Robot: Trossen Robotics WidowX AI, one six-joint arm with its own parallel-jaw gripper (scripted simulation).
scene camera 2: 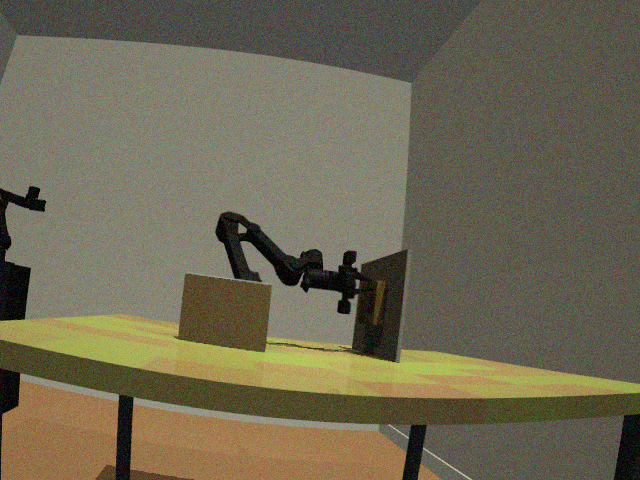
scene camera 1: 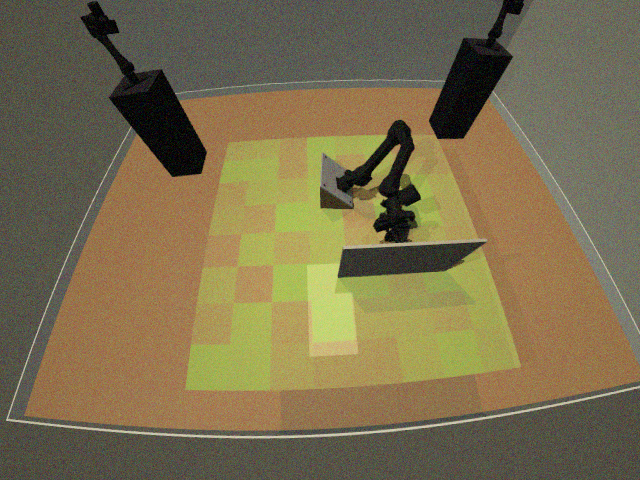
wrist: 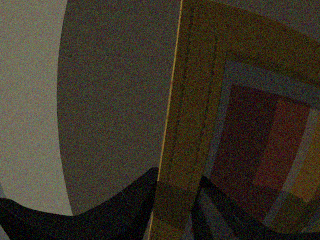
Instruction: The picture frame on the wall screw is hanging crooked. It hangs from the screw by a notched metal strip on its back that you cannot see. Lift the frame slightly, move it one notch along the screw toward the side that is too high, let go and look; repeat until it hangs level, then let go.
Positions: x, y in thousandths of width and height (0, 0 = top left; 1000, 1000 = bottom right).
Labels:
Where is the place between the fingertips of my gripper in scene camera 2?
585, 595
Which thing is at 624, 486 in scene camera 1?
My gripper.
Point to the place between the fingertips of my gripper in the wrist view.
548, 735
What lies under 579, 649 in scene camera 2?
A picture frame.

